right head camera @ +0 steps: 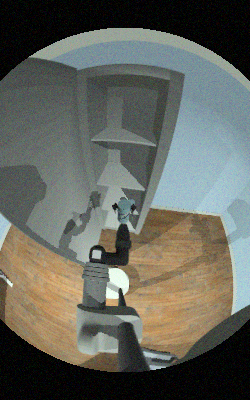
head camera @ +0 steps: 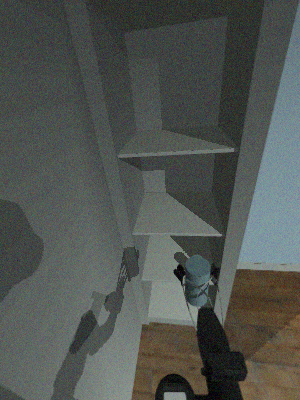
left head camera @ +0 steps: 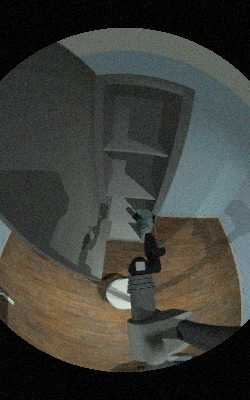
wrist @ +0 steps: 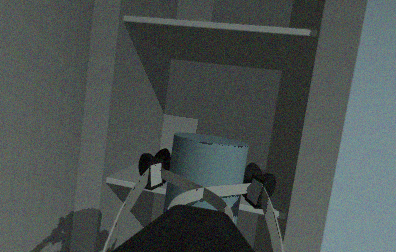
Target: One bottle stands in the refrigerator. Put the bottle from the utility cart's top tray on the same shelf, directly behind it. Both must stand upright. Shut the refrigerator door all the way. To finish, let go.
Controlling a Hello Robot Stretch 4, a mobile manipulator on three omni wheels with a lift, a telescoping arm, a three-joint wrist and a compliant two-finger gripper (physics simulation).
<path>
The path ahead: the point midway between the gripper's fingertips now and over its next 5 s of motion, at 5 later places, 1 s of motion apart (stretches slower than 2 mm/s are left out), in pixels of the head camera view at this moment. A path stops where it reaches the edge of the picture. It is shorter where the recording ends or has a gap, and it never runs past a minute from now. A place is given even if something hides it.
The gripper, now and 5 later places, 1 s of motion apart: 195, 265; 196, 252; 185, 211; 182, 198; 177, 180; 178, 192
</path>
